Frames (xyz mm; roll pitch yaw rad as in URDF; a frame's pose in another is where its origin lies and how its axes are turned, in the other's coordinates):
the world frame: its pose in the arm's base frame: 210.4 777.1 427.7 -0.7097 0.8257 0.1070
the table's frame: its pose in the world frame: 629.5 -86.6 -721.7 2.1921 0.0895 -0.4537
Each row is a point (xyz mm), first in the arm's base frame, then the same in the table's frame.
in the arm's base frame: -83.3 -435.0 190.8
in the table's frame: -410.7 92.7 882.8
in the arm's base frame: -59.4 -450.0 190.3
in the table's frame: -386.6 103.5 892.9
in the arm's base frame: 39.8 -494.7 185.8
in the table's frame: -291.0 149.3 917.7
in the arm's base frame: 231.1 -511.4 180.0
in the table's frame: -129.2 251.6 901.3
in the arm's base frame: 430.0 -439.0 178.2
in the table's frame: 9.4 376.6 801.4
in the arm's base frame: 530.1 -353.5 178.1
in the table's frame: 63.8 448.4 705.4
